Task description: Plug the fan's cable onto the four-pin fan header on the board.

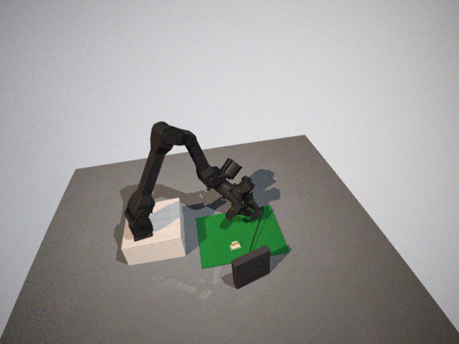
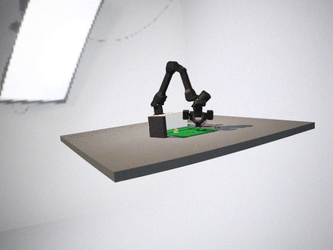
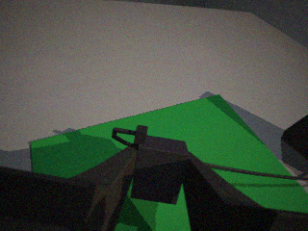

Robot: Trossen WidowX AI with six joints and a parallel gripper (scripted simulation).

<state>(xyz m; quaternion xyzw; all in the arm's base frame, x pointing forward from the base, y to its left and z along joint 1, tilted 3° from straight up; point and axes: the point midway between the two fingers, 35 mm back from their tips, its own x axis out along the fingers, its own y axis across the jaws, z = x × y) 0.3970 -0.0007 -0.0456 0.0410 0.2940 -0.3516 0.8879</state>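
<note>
Now: the green board 9 cm behind my gripper tip, 2 cm to the right of it and 6 cm below it. From my gripper tip the other things lie so: dark fan (11 cm behind, 20 cm to the right, 1 cm above); then four-pin fan header (12 cm behind, 8 cm to the right, 5 cm below); then black plug (1 cm behind, 1 cm to the left).
</note>
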